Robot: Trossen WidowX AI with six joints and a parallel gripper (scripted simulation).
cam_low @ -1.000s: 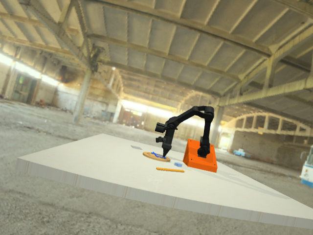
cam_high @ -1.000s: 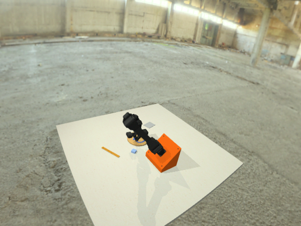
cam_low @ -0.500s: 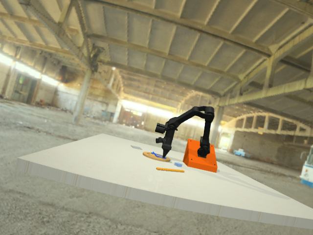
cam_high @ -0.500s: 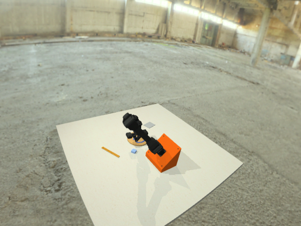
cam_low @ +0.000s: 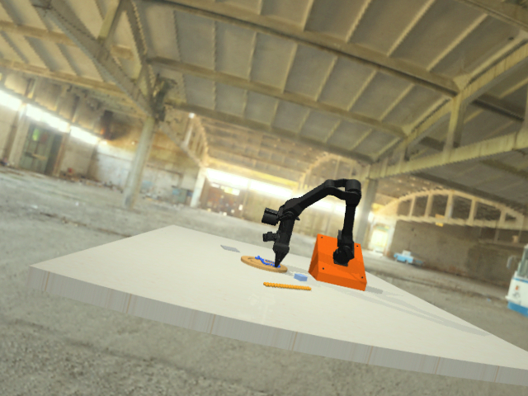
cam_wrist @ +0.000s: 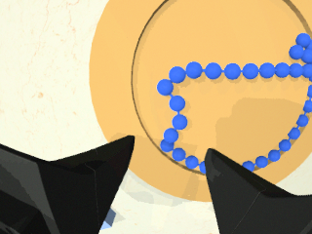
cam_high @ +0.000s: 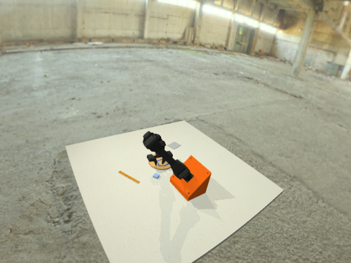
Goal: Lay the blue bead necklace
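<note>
My gripper tip is 40 mm to the left of the round tan bead board, 40 mm short of it and 10 mm above it. The rest, counted from my gripper tip: flat grey tile: 270 mm to the right, 200 mm ahead, 10 mm below; small light-blue block: 90 mm behind, 80 mm to the left, 10 mm below.
</note>
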